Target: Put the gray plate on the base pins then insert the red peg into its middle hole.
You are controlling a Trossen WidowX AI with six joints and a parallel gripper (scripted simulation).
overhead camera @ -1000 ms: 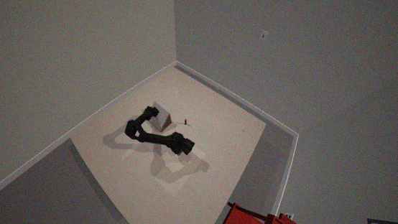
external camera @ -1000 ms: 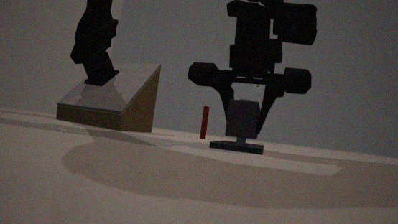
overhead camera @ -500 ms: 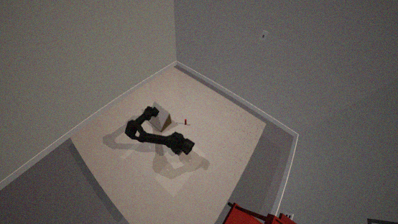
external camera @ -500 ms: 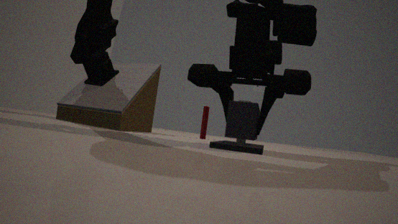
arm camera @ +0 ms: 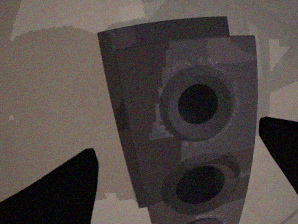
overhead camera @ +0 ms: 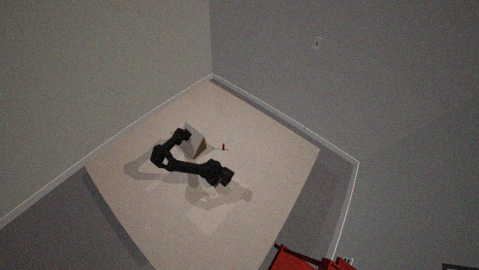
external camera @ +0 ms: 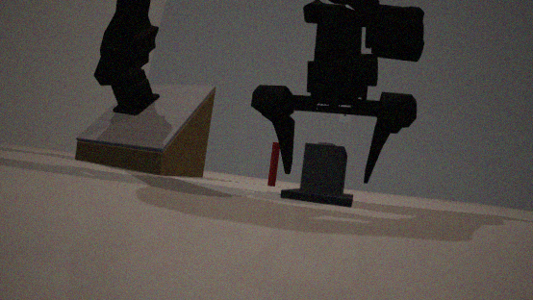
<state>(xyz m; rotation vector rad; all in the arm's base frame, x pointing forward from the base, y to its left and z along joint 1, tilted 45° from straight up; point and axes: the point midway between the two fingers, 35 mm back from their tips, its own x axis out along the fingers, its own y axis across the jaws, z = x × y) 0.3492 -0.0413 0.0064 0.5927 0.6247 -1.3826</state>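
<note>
The gray plate is 2 cm above my gripper tip. From my gripper tip the other things lie so: red peg: 13 cm behind, 18 cm to the left, 2 cm above; then dark base: 2 cm below.
</note>
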